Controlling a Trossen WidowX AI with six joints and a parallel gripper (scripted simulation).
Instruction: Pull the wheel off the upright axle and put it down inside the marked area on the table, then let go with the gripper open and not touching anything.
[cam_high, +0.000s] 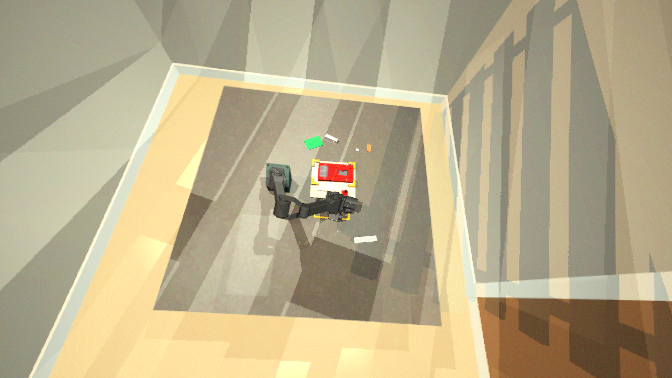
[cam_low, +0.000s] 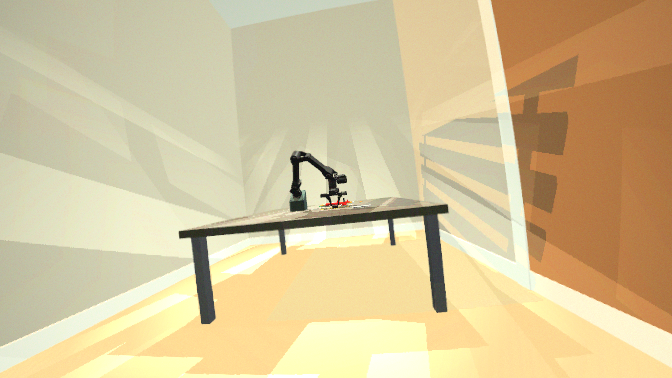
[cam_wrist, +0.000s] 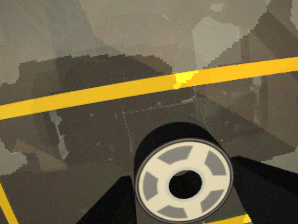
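My gripper tip is right at the white wheel. From my gripper tip the other things lie so: white base plate: 2 cm behind, 20 cm to the left; green circuit board: 19 cm behind, 40 cm to the left, 1 cm below; white bar: 9 cm behind, 45 cm to the left.
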